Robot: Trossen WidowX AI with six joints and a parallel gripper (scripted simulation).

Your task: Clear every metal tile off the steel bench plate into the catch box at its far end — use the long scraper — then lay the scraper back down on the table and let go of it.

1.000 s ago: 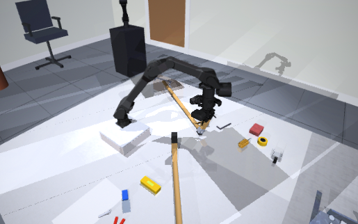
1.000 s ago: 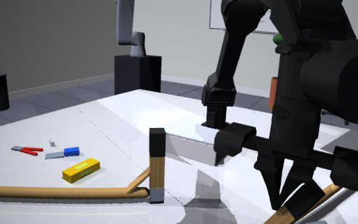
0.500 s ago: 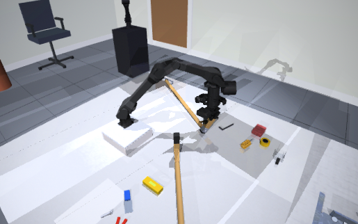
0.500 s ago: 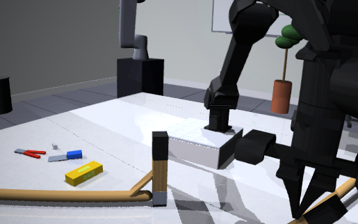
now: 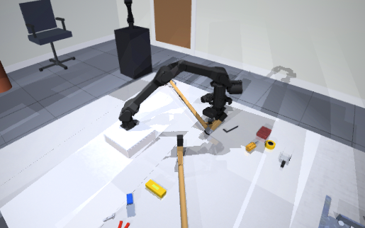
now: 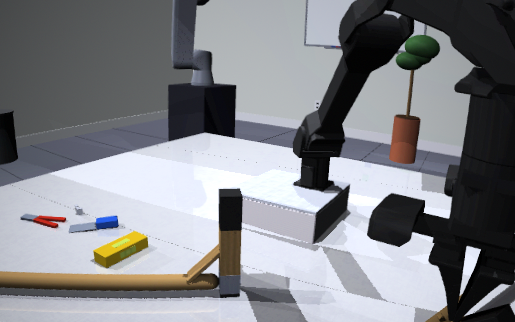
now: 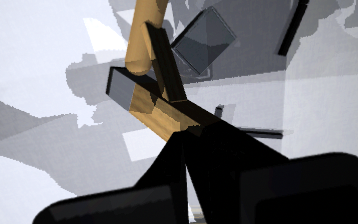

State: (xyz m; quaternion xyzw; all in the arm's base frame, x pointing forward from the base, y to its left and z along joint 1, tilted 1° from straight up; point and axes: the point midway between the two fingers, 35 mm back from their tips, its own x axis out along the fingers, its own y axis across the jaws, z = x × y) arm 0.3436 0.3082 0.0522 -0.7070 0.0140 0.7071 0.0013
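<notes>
Right now my gripper tip is 48 cm to the left of the long scraper, 18 cm short of it and 2 cm above it. Also, from my gripper tip: yellow tape roll (28 cm ahead, 9 cm to the left, 8 cm below); red block (22 cm ahead, 16 cm to the left, 7 cm below); orange piece (21 cm ahead, 7 cm below, 2 cm to the left).
</notes>
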